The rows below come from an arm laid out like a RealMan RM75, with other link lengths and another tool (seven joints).
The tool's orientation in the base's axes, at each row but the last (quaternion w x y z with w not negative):
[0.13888, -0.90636, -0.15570, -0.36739]
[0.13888, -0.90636, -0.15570, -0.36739]
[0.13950, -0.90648, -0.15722, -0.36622]
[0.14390, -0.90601, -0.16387, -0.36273]
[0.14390, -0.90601, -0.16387, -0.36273]
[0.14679, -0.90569, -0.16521, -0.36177]
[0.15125, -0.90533, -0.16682, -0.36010]
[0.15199, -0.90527, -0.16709, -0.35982]
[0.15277, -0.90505, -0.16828, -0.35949]
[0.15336, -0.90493, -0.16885, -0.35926]
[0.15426, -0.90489, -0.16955, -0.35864]
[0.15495, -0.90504, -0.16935, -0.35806]
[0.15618, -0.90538, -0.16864, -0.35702]
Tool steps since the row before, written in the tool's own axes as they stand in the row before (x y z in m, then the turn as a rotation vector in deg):
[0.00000, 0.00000, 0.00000, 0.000, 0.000, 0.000]
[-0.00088, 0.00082, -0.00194, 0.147, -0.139, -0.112]
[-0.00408, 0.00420, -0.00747, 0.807, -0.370, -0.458]
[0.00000, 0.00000, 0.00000, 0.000, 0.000, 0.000]
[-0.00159, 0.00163, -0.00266, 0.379, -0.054, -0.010]
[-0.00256, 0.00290, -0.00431, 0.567, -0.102, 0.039]
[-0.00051, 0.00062, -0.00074, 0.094, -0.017, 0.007]
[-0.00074, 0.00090, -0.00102, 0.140, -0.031, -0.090]
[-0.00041, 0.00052, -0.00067, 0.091, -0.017, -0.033]
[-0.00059, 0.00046, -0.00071, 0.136, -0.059, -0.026]
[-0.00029, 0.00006, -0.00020, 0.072, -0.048, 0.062]
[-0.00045, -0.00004, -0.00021, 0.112, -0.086, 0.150]
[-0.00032, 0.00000, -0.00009, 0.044, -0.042, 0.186]
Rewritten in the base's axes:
[0.00000, 0.00000, 0.00000, 0.000, 0.000, 0.000]
[-0.00149, -0.00162, 0.00060, -0.023, 0.112, 0.201]
[-0.00579, -0.00732, 0.00171, 0.123, 0.316, 0.939]
[0.00000, 0.00000, 0.00000, 0.000, 0.000, 0.000]
[-0.00205, -0.00279, 0.00050, 0.231, 0.118, 0.282]
[-0.00319, -0.00477, 0.00077, 0.370, 0.217, 0.387]
[-0.00054, -0.00095, 0.00006, 0.062, 0.036, 0.064]
[-0.00075, -0.00135, 0.00005, 0.029, 0.019, 0.166]
[-0.00047, -0.00081, 0.00010, 0.036, 0.020, 0.089]
[-0.00064, -0.00081, 0.00001, 0.053, 0.069, 0.123]
[-0.00029, -0.00019, -0.00007, 0.066, 0.082, 0.015]
[-0.00045, -0.00014, -0.00016, 0.130, 0.159, -0.012]
[-0.00027, -0.00010, -0.00016, 0.123, 0.121, -0.092]

